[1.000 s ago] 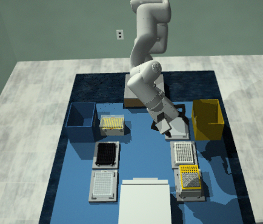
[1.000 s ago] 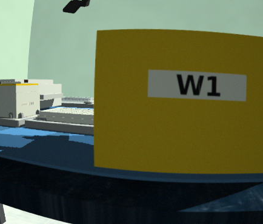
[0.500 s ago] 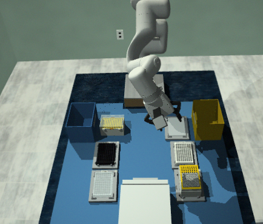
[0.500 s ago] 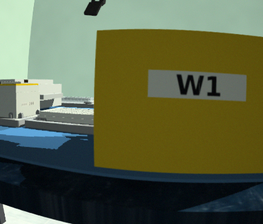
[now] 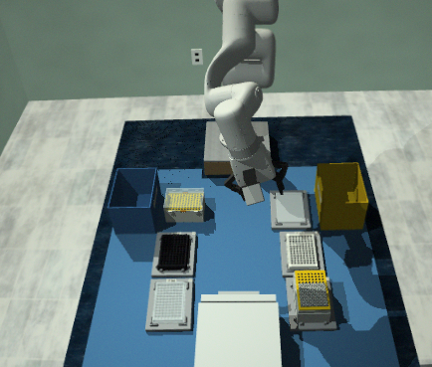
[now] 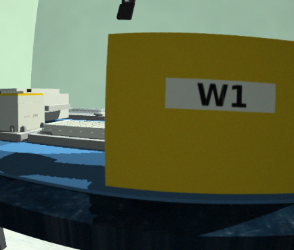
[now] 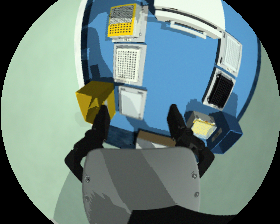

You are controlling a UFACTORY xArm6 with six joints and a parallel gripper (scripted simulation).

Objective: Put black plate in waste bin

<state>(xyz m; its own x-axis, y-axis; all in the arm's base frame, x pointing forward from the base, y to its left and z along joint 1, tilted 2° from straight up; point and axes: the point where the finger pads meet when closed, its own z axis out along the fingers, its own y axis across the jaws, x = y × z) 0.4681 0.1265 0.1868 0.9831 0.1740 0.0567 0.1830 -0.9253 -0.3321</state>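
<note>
The black plate lies 260 mm to the right of my hand, 230 mm below it and 30 mm ahead of it. Also, from my hand: yellow rack (200 mm below, 150 mm ahead, 140 mm to the left); grey work nest (260 mm to the right, 250 mm below, 30 mm ahead); white plate (230 mm below, 110 mm to the left, 10 mm behind).
</note>
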